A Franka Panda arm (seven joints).
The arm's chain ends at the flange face. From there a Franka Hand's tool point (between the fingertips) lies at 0.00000 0.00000 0.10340 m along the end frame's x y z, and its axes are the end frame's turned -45 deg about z.
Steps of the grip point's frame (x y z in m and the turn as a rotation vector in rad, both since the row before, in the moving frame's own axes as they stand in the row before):
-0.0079, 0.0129, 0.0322, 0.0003, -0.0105, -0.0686
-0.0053, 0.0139, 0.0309, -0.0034, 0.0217, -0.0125
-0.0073, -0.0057, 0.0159, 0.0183, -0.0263, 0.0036
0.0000, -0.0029, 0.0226, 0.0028, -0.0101, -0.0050
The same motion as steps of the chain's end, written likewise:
0.0043, 0.0139, 0.0322, -0.0072, -0.0076, -0.0686
0.0043, 0.0149, 0.0309, 0.0129, 0.0177, -0.0125
-0.0059, 0.0006, 0.0160, -0.0057, -0.0315, 0.0036
-0.0011, -0.0026, 0.0226, -0.0052, -0.0091, -0.0050

